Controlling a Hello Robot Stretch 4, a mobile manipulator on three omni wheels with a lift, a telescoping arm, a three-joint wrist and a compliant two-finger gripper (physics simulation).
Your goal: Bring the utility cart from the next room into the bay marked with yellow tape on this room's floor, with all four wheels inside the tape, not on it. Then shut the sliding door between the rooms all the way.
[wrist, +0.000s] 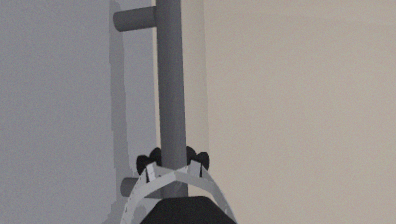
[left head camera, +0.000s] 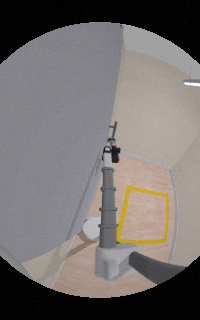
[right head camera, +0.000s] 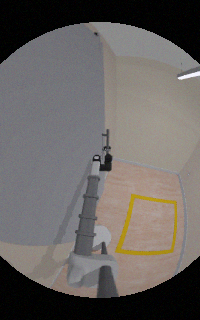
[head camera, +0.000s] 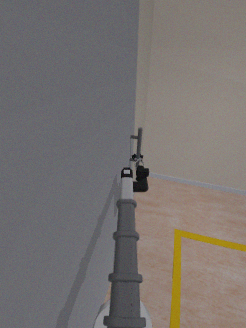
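Pixels of known places: gripper, fingertip midpoint: (wrist: 173, 158); robot's base, link origin: (left head camera: 95, 227) (right head camera: 97, 236).
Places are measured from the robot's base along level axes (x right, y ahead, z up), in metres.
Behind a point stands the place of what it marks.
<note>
The sliding door (head camera: 65, 100) {x -0.122, y 0.350, z 1.479 m} (left head camera: 60, 125) {x -0.152, y 0.242, z 1.449 m} (right head camera: 50, 125) {x -0.123, y 0.347, z 1.447 m} (wrist: 50, 100) {x -0.005, y 0.772, z 1.075 m} is a large grey panel on the left. Its dark upright bar handle (head camera: 140, 140) {x 0.078, y 0.829, z 1.150 m} (left head camera: 115, 131) {x 0.079, y 0.829, z 1.120 m} (right head camera: 107, 137) {x 0.075, y 0.831, z 1.140 m} (wrist: 171, 75) {x 0.074, y 0.828, z 1.098 m} stands off the panel near the door's right edge. My gripper (head camera: 137, 158) {x 0.069, y 0.884, z 1.005 m} (left head camera: 111, 141) {x 0.069, y 0.884, z 1.005 m} (right head camera: 106, 149) {x 0.069, y 0.884, z 1.005 m} (wrist: 173, 158) {x 0.069, y 0.884, z 1.005 m} is shut on the handle, with one black fingertip pad on each side of the bar. The yellow tape bay (head camera: 176, 280) {x 0.489, y 0.321, z -0.027 m} (left head camera: 166, 220) {x 1.487, y -0.096, z -0.028 m} (right head camera: 175, 227) {x 1.510, y -0.067, z -0.020 m} lies on the floor to the right of my extended arm. The utility cart does not show in these views.
A beige wall (head camera: 200, 100) {x 0.821, y 1.665, z 1.253 m} (wrist: 300, 100) {x 0.719, y 1.693, z 1.085 m} stands beyond the door's right edge, with a grey baseboard along the floor. Another wall rises right of the bay. My arm runs alongside the door, and a pale round part (left head camera: 93, 228) {x -0.043, y -0.011, z 0.187 m} (right head camera: 102, 236) {x 0.084, y 0.015, z 0.187 m} shows beside it. A ceiling lamp (left head camera: 192, 82) (right head camera: 190, 74) hangs at upper right.
</note>
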